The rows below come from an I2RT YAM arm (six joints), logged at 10 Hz.
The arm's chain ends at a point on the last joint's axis. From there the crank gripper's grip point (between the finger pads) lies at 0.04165 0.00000 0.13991 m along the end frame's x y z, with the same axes.
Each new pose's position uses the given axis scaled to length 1; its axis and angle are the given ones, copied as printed.
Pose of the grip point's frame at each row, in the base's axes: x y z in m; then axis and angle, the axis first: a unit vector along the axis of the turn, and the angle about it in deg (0 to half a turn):
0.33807 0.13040 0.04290 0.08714 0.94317 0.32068 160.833
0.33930 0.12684 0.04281 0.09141 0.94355 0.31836 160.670
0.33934 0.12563 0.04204 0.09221 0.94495 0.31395 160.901
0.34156 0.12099 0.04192 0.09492 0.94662 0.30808 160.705
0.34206 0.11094 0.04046 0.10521 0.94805 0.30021 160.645
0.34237 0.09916 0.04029 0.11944 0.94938 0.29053 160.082
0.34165 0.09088 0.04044 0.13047 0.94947 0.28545 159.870
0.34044 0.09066 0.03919 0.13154 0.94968 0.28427 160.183
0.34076 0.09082 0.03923 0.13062 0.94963 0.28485 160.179
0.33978 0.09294 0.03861 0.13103 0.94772 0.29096 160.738
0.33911 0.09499 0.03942 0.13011 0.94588 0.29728 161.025
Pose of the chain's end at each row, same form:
0.32587 0.04107 0.15771 0.08714 0.94317 0.32068 160.833
0.32631 0.03802 0.15792 0.09141 0.94355 0.31836 160.670
0.32687 0.03779 0.15796 0.09221 0.94495 0.31395 160.901
0.32843 0.03455 0.15882 0.09492 0.94662 0.30808 160.705
0.32791 0.02621 0.15849 0.10521 0.94805 0.30021 160.645
0.32570 0.01669 0.15958 0.11944 0.94938 0.29053 160.082
0.32356 0.00954 0.16030 0.13047 0.94947 0.28545 159.870
0.32303 0.00948 0.15926 0.13154 0.94968 0.28427 160.183
0.32341 0.00952 0.15922 0.13062 0.94963 0.28485 160.179
0.32360 0.00993 0.15760 0.13103 0.94772 0.29096 160.738
0.32357 0.01036 0.15735 0.13011 0.94588 0.29728 161.025

